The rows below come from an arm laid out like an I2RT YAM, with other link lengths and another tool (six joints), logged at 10 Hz.
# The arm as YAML. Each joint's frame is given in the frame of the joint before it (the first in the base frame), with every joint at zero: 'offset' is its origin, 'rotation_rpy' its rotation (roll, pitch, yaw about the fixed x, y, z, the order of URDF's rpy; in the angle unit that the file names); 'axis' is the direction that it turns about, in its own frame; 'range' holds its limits. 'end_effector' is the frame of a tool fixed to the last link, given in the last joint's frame.
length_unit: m
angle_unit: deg
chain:
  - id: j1
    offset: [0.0, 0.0, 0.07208]
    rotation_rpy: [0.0, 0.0, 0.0]
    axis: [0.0, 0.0, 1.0]
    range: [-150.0, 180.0]
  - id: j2
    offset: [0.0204, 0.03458, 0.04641]
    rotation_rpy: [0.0, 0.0, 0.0]
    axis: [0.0, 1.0, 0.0]
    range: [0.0, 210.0]
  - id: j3
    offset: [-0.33, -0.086, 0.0]
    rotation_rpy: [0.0, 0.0, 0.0]
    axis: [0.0, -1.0, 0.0]
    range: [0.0, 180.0]
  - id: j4
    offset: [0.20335, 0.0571, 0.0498]
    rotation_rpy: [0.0, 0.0, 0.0]
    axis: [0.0, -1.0, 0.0]
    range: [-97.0, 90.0]
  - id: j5
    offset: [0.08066, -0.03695, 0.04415]
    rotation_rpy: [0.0, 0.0, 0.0]
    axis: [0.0, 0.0, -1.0]
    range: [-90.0, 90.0]
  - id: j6
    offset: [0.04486, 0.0, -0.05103]
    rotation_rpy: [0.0, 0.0, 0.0]
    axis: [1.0, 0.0, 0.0]
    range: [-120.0, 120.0]
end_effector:
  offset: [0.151, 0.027, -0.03]
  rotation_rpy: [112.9, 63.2, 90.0]
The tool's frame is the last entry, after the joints.
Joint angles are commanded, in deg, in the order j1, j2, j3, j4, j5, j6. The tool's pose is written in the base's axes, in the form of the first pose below.
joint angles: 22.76 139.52 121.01 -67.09 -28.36 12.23
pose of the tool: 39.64 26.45 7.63 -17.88 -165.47 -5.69
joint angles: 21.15 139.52 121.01 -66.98 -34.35 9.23
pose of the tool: 39.63 26.61 8.89 -14.73 -164.01 -13.89
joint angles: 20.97 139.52 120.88 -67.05 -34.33 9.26
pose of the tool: 39.64 26.46 8.85 -15.05 -163.83 -13.75
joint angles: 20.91 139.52 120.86 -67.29 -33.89 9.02
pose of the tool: 39.61 26.26 8.74 -14.99 -163.97 -13.08
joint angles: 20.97 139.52 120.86 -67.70 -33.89 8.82
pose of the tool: 39.42 26.24 8.74 -14.70 -163.73 -12.81
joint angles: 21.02 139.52 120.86 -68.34 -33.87 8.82
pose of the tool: 39.17 26.18 8.76 -14.70 -163.20 -12.34
